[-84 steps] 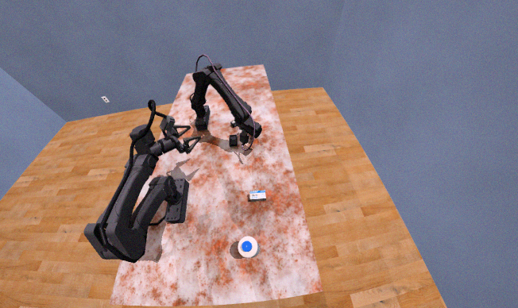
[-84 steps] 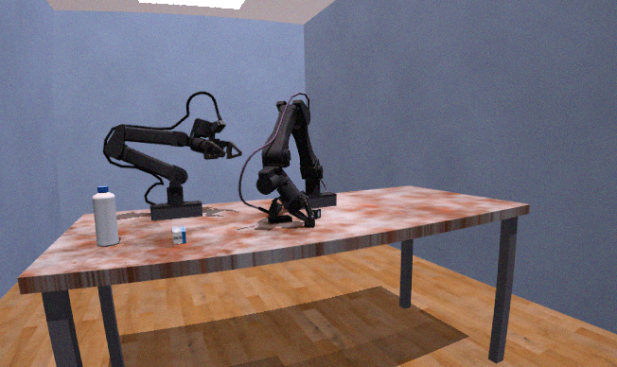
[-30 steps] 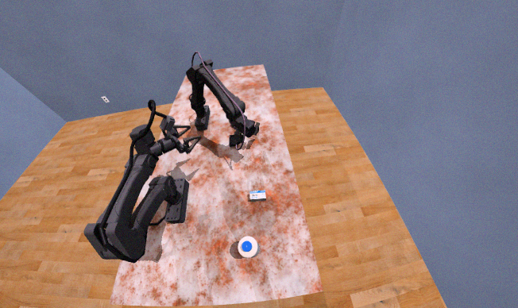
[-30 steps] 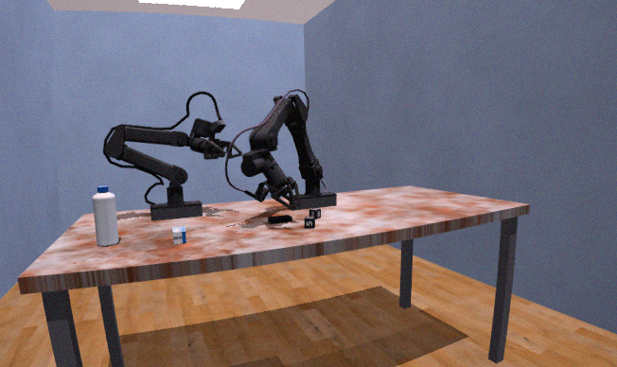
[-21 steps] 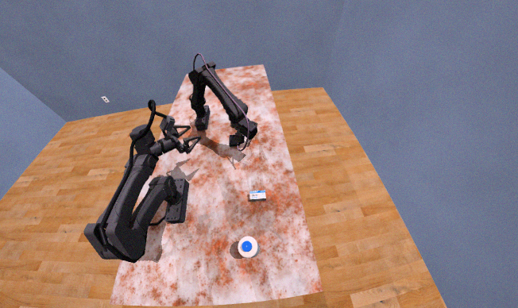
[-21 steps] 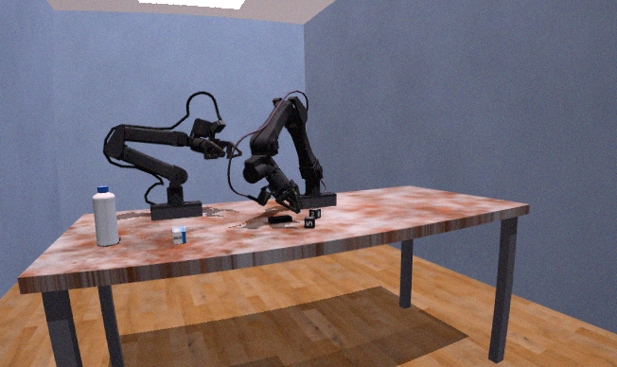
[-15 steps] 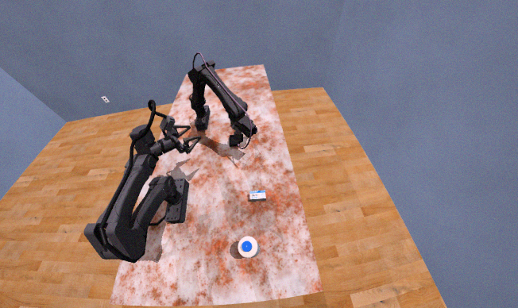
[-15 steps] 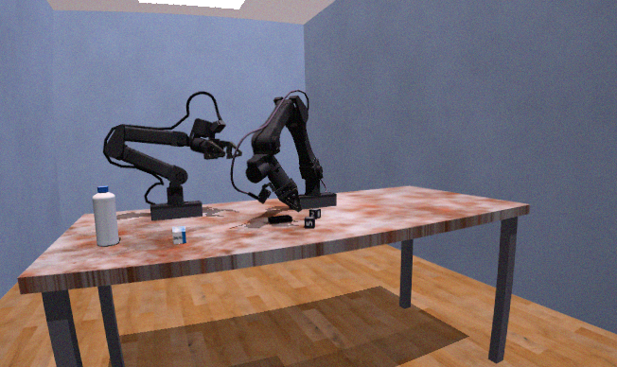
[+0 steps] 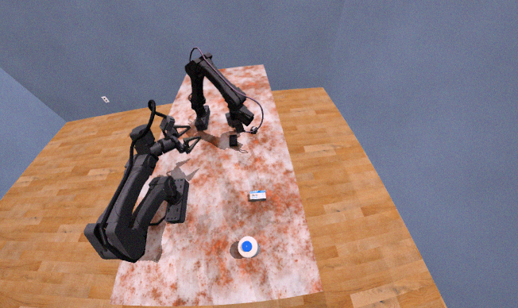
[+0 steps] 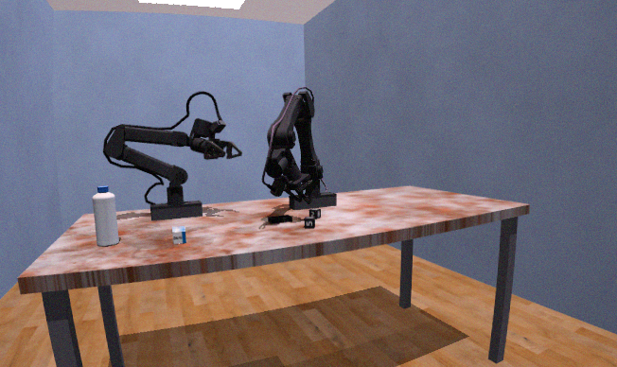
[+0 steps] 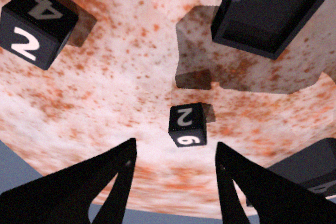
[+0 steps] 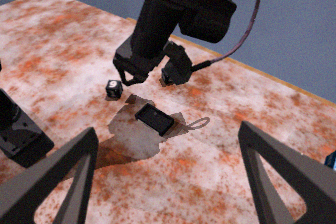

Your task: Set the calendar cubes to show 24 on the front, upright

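The black tray lies 9 cm to the right of my left hand, 6 cm below it and 2 cm behind it. The rest, counted from my left hand: white box: 43 cm to the right, 13 cm ahead, 5 cm below; then white bottle: 64 cm to the right, 10 cm ahead, 1 cm above.
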